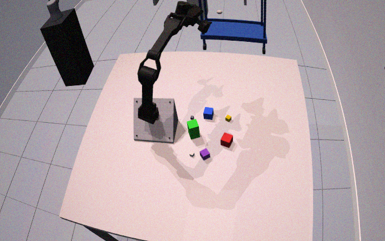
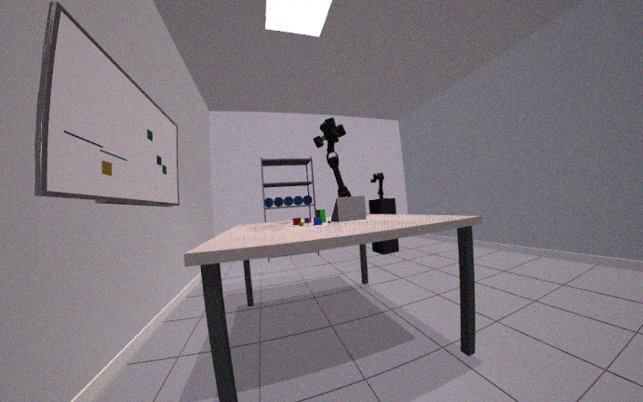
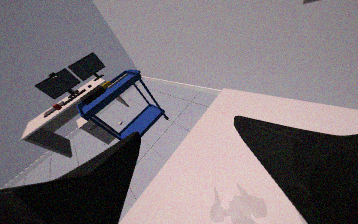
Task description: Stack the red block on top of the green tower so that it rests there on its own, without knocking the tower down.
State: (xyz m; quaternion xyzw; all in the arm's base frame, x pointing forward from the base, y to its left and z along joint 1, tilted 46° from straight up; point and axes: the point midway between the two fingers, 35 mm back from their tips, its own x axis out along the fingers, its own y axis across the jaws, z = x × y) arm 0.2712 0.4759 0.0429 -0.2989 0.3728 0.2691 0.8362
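Right now the red block is 10 cm ahead of my gripper tip, 42 cm to the right of it and 46 cm below it. From my gripper tip the other things lie so: small yellow block 10 cm ahead, 27 cm to the right, 47 cm below; blue block 25 cm to the right, 46 cm below; purple block 1 cm behind, 50 cm to the right, 46 cm below.
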